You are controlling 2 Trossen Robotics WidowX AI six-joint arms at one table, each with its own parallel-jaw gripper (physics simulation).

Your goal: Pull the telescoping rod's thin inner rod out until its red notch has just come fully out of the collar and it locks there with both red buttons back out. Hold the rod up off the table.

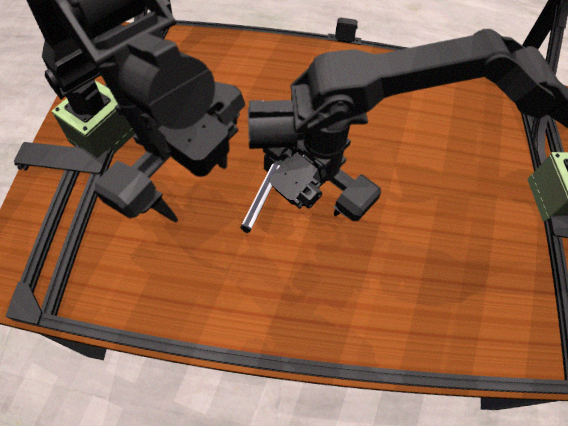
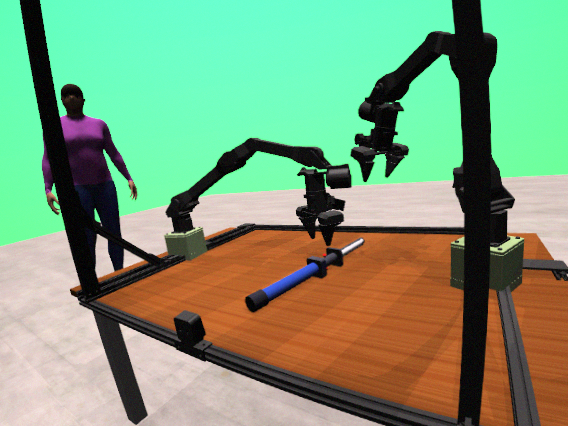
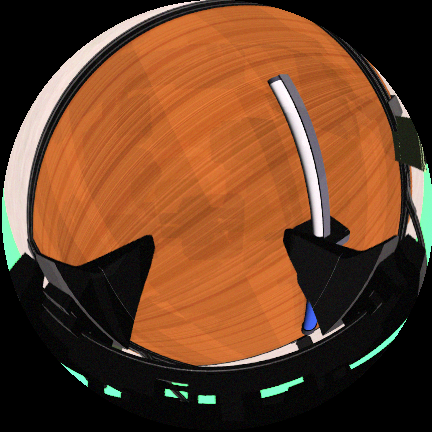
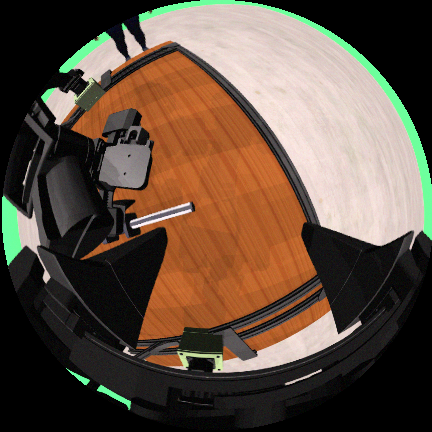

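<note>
The telescoping rod lies on the table, its blue outer tube (image 2: pixel 291 283) (image 3: pixel 310 320) ending in a black cap (image 2: pixel 257 300). A black collar (image 2: pixel 330 259) stands between two square flanges. A small red spot (image 2: pixel 324 255) shows at the collar; whether it is a button or the notch is too small to tell. The silver inner rod (image 1: pixel 259 202) (image 2: pixel 353 245) (image 3: pixel 305 150) (image 4: pixel 162 215) sticks out of the far flange. My left gripper (image 2: pixel 320 241) (image 3: pixel 219 239) is open and empty above the collar area. My right gripper (image 1: pixel 199 193) (image 2: pixel 377 178) (image 4: pixel 236 232) is open and empty, higher up, beyond the inner rod's end.
Dark rails (image 1: pixel 280 364) (image 2: pixel 300 393) frame the wooden table (image 1: pixel 400 325) (image 2: pixel 380 345). A small black box (image 1: pixel 346 30) (image 2: pixel 189 326) is fixed to one rail. Green arm bases (image 2: pixel 186 242) (image 2: pixel 485 262) stand at both sides. Upright posts (image 2: pixel 474 300) rise at the table's edge. A person (image 2: pixel 86 150) stands beyond it.
</note>
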